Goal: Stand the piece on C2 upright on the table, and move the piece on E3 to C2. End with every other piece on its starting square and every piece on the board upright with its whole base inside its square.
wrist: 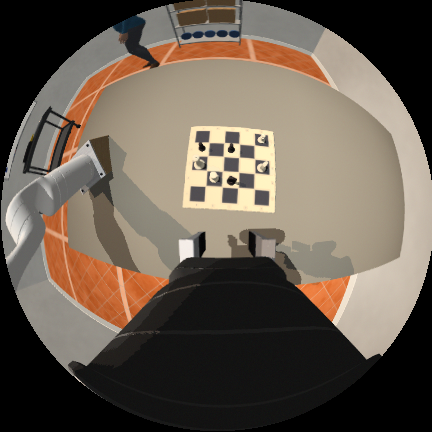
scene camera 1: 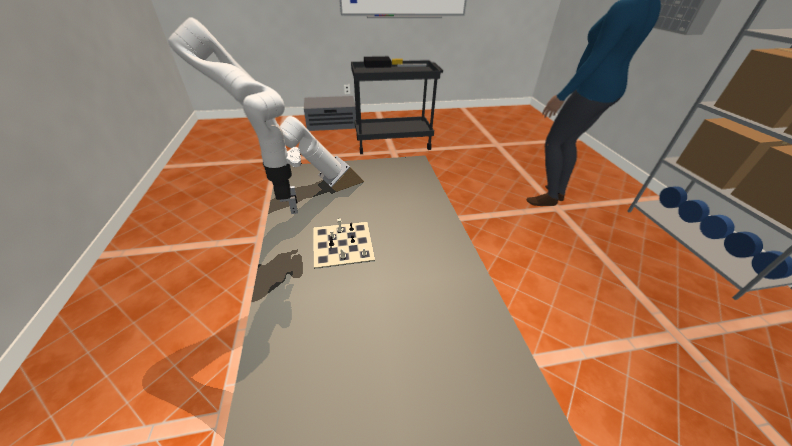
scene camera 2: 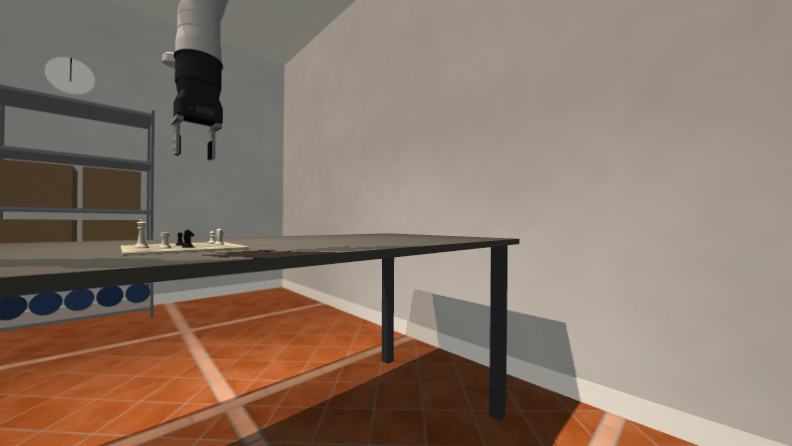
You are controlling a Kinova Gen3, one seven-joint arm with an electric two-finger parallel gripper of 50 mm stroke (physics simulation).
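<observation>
The board lies on the table. All pieces look upright. In the wrist view, a black knight is in the middle column, second row from the near edge; a black pawn is two rows beyond. A white piece is in the right column, middle row; a white king is opposite in the left column. Square labels are unreadable, so C2 and E3 cannot be told. My gripper is open and empty, high beside the board's near edge.
A white rook stands left of the knight. Another black piece and a white pawn stand towards the far side. The arm base is at the table's end. A person stands beyond the table, near a shelf rack.
</observation>
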